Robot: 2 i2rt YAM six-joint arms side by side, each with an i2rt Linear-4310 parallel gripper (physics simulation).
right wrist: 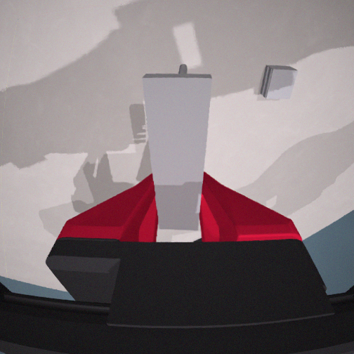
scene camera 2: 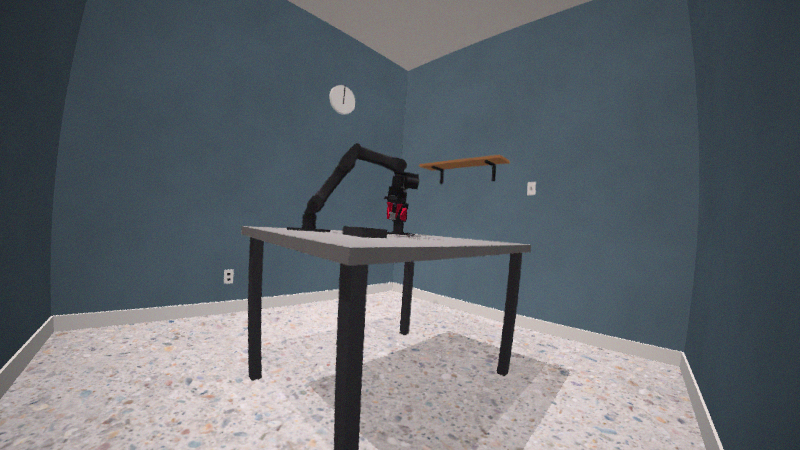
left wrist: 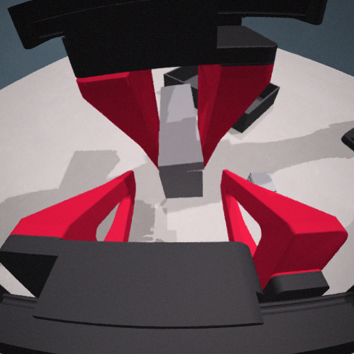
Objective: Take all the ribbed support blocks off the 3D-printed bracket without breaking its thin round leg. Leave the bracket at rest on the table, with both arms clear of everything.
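Observation:
The grey bracket is held above the table by my right gripper, shut on its long flat body. A short piece of the thin round leg shows past the bracket's far edge in the right wrist view; the rest is hidden. My left gripper is open, its fingertips apart on either side of the bracket's near end, with nothing gripped. A small grey ribbed block lies loose on the table. Whether blocks remain on the bracket's underside is hidden, though a comb-edged shadow falls on the table.
A black open box stands on the table, behind the right gripper in the left wrist view. A dark object shows at that view's right edge. A wooden shelf is on the wall.

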